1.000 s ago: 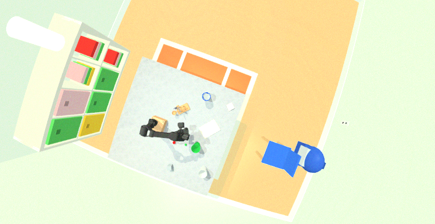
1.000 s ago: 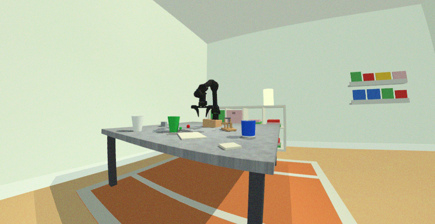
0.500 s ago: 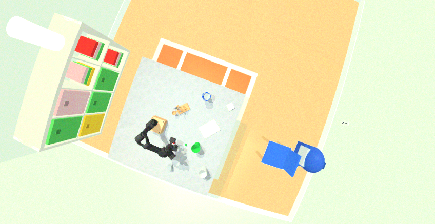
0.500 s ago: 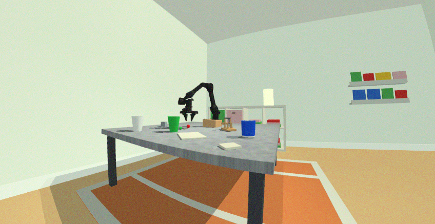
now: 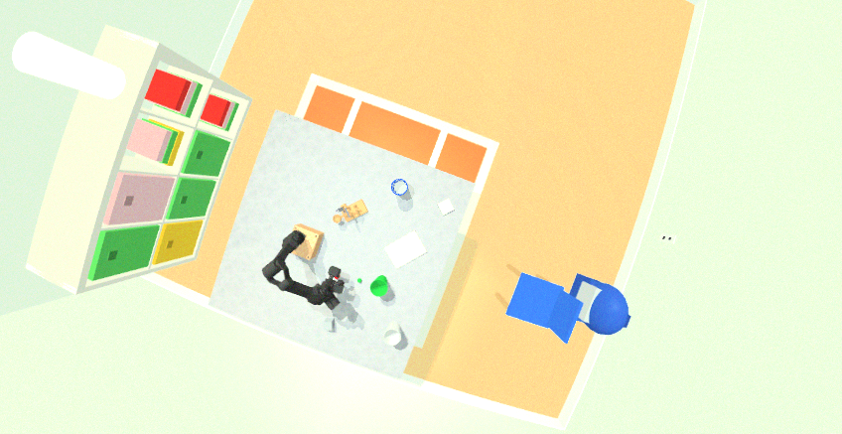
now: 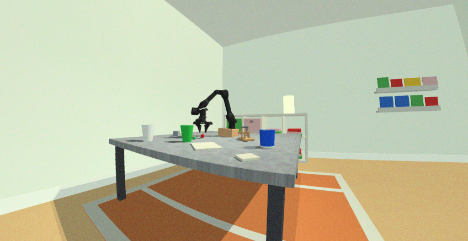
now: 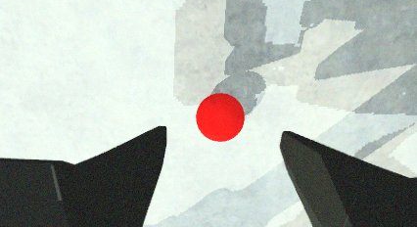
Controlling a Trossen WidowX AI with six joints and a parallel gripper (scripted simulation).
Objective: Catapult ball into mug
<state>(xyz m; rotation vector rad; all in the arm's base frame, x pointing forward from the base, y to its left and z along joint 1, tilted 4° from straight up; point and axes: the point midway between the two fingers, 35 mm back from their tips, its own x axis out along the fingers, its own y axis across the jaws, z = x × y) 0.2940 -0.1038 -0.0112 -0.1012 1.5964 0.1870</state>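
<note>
My gripper tip is 3 cm above the red ball. The rest, counted from my gripper tip: green ball 13 cm ahead, 5 cm to the left, 3 cm below; green cup 24 cm ahead, 11 cm to the left, 1 cm below; grey block 28 cm to the right, 10 cm ahead, 2 cm below.
</note>
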